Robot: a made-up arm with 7 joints.
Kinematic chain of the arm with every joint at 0, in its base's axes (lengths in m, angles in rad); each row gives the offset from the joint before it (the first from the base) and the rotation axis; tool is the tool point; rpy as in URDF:
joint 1: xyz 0 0 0.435 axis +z
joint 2: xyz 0 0 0 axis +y
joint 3: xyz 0 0 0.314 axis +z
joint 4: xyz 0.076 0 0 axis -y
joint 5: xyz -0.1 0 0.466 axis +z
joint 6: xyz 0 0 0 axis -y
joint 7: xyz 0.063 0 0 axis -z
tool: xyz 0 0 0 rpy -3.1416 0 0
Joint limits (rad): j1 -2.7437..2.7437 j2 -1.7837..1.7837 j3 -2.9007..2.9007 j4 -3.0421..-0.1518 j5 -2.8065..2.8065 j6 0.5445..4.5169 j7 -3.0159..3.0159
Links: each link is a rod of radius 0.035 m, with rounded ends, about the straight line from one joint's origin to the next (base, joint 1, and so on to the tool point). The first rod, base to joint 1, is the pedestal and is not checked.
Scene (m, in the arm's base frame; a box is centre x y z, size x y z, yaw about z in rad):
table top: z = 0
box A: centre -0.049 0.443 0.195 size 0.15 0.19 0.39 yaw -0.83
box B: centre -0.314 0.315 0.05 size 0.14 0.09 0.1 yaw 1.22
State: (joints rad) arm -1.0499 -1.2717 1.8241 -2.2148 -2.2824 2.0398 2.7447
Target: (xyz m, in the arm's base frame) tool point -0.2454 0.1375 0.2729
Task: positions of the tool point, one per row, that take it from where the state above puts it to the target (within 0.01 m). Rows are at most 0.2 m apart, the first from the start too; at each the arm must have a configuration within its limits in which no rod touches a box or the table.
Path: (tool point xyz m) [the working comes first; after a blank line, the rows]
Joints at the target: -0.1861 -0.0507 2.6925 -2.8471 -2.2823 2.5041 2.7447
Straight joint move there: touches box A.

1: 0.3307 0.2542 0.2122
2: 0.2302 0.1736 0.1623
3: 0.1242 0.1072 0.1583
4: 0.0359 0.0487 0.1918
5: -0.0020 0.1096 0.1902
6: -0.0693 0.1523 0.2025
7: -0.1558 0.1639 0.2299
8: -0.2454 0.1375 0.2729

